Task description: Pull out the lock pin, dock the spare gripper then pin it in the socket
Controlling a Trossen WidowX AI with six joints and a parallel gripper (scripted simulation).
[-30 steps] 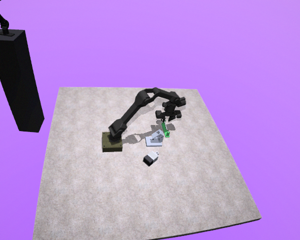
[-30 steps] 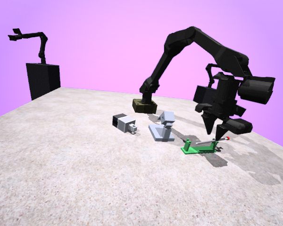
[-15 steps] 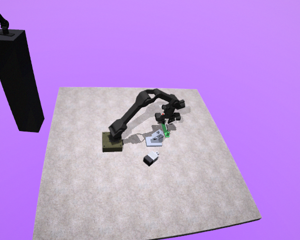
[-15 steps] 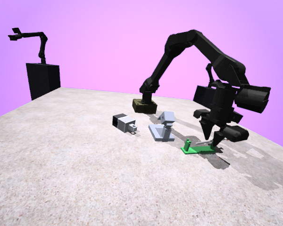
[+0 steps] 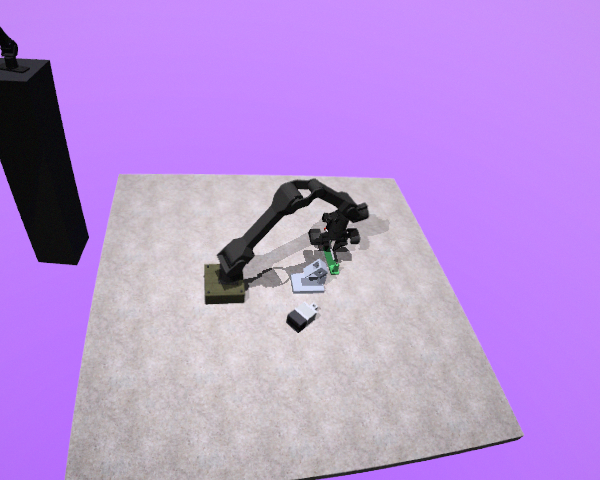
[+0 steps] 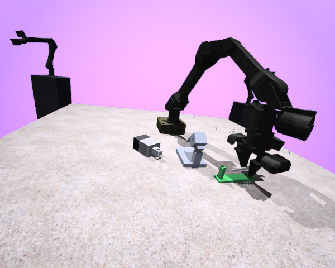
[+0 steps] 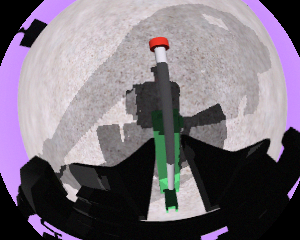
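My gripper tip is now 40 mm to the left of the green rest, 10 mm below it and 10 mm short of it. From my gripper tip the other things lie so: spare gripper (310 mm to the right, 110 mm behind); grey mount (160 mm to the right, 70 mm behind, 40 mm above).
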